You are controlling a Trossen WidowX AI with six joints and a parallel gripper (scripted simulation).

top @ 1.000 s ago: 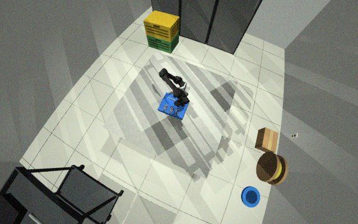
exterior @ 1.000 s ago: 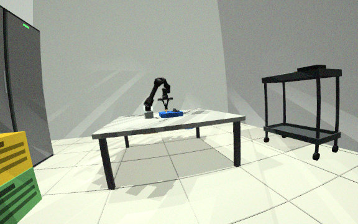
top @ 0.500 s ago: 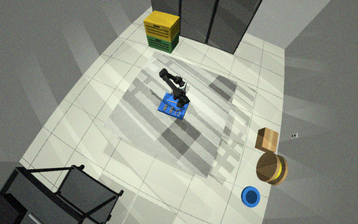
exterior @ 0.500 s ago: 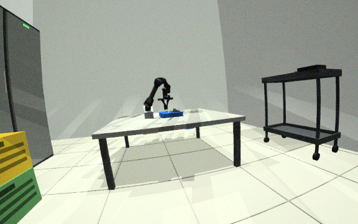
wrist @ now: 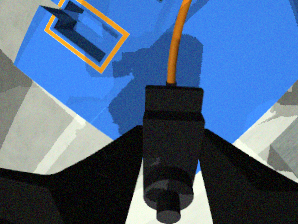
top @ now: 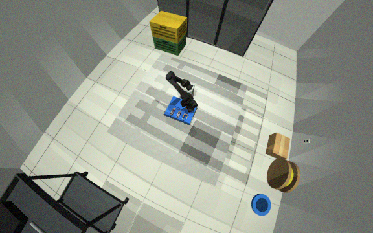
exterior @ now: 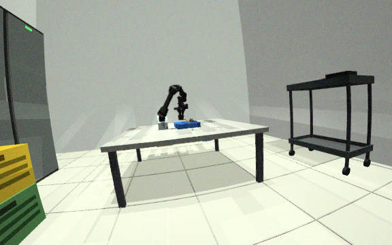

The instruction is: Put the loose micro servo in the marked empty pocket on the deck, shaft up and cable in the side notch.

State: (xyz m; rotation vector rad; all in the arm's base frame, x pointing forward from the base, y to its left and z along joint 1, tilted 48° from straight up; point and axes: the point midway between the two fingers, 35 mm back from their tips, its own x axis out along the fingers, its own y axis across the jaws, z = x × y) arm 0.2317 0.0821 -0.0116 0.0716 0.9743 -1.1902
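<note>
Now: the blue deck 10 cm below my gripper tip, 7 cm to the right of it and 1 cm behind it.
</note>
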